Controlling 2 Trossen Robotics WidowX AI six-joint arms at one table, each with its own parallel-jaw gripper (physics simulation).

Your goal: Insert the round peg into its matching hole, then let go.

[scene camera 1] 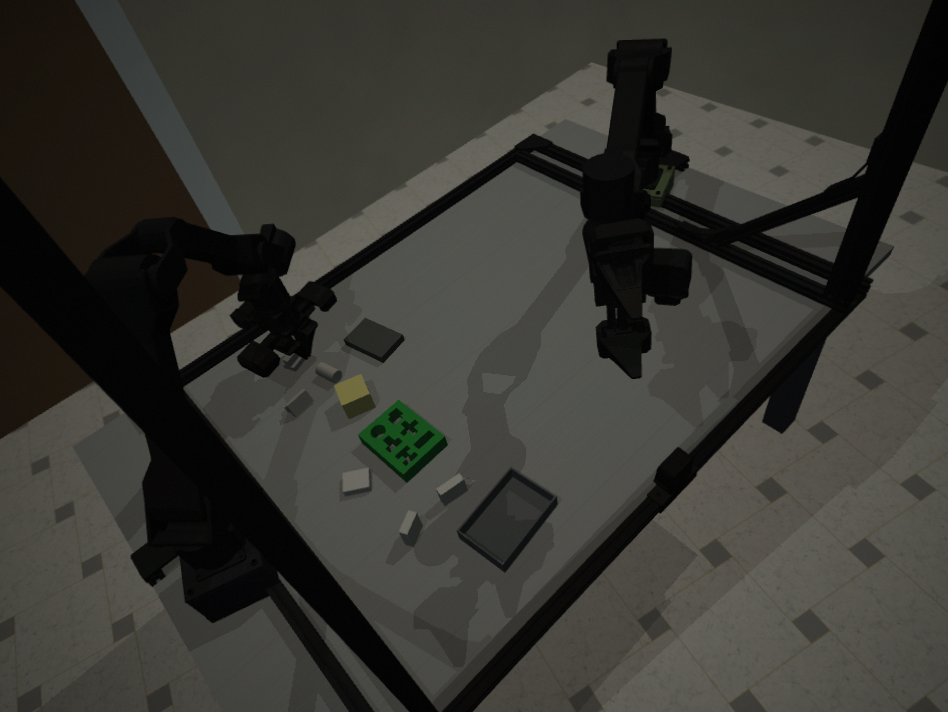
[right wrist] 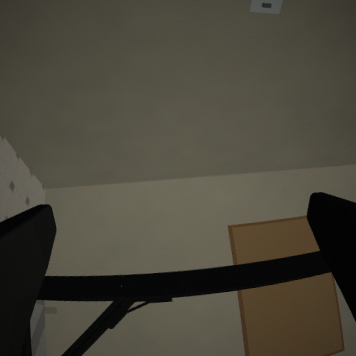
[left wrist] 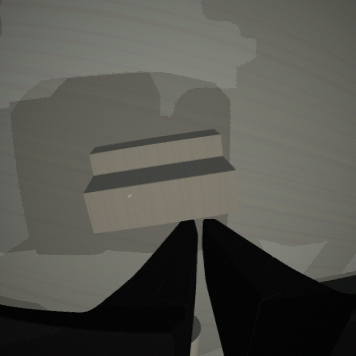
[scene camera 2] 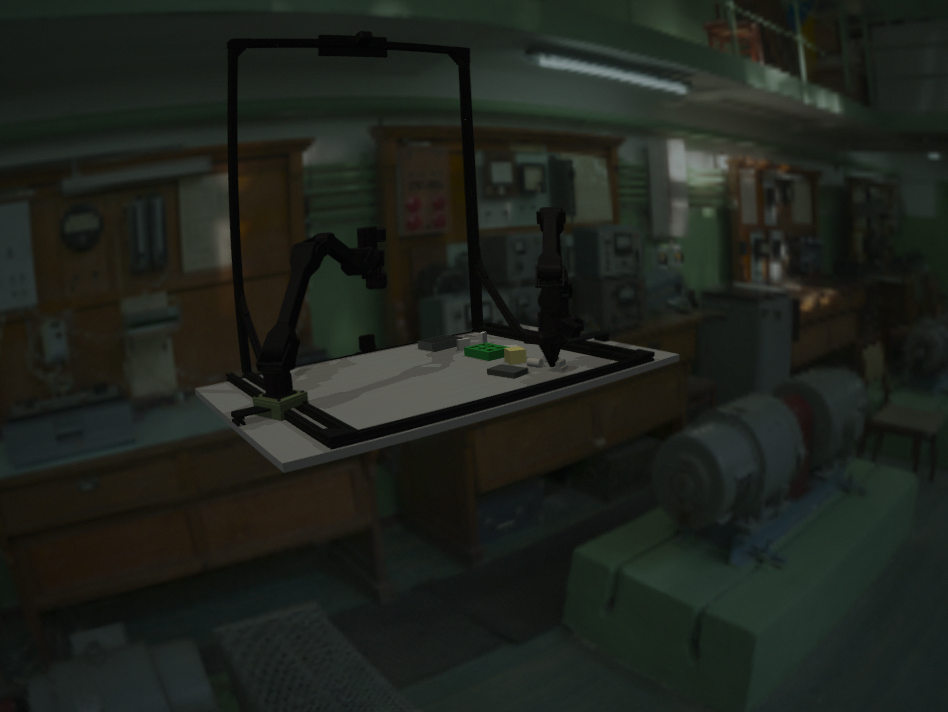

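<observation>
The round peg (scene camera 1: 328,371) (scene camera 2: 534,361), a pale cylinder, lies on its side on the table beside the yellow cube. Part of it also shows behind the fingers in the left wrist view (left wrist: 196,328). The green board (scene camera 1: 427,461) (scene camera 2: 478,354) lies flat; its round hole (scene camera 1: 377,431) is open and empty. My left gripper (scene camera 1: 306,355) (scene camera 2: 551,362) (left wrist: 197,231) is shut with nothing visible between its fingertips, low over the table near the peg, beside a stepped pale piece (scene camera 1: 292,361) (left wrist: 160,205). My right gripper (scene camera 1: 634,344) (right wrist: 183,213) is open and empty, high and far from the peg.
A yellow cube (scene camera 1: 353,392) (scene camera 2: 515,355) stands between the peg and the board. A dark flat block (scene camera 1: 373,339) (scene camera 2: 507,370) lies nearby. Pale pieces (scene camera 1: 299,403) (scene camera 1: 356,481) (scene camera 1: 451,488) (scene camera 1: 410,527) lie around the board. A dark tray (scene camera 1: 481,551) stands near the front edge.
</observation>
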